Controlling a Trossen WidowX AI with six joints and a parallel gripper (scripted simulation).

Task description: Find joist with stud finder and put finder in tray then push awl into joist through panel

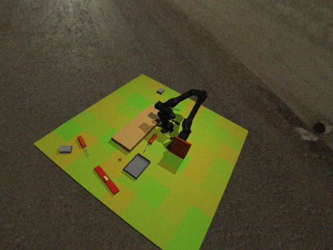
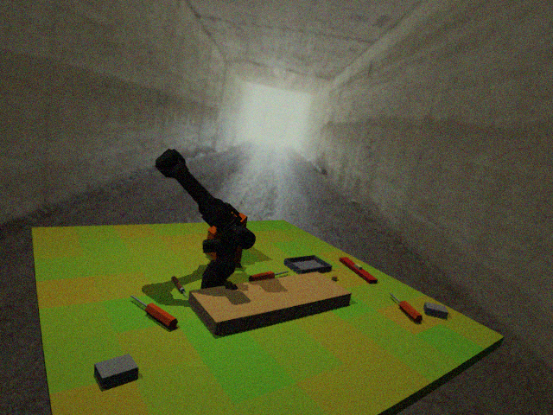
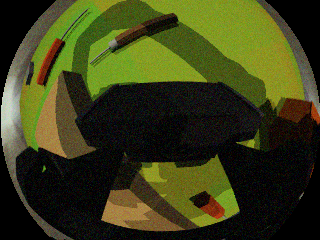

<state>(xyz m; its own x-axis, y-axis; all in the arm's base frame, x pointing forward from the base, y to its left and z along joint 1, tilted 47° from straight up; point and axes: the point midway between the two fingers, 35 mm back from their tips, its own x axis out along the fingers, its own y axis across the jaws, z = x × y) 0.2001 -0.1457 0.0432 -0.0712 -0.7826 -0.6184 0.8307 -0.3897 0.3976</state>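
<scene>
Right now the awl is 13 cm to the right of my gripper tip, 2 cm below it and 2 cm behind it. From my gripper tip the other things lie so: grey tray 44 cm to the left, 2 cm behind, 1 cm below; tan cube 46 cm to the left, 12 cm ahead, 2 cm below; stud finder 2 cm behind.
</scene>
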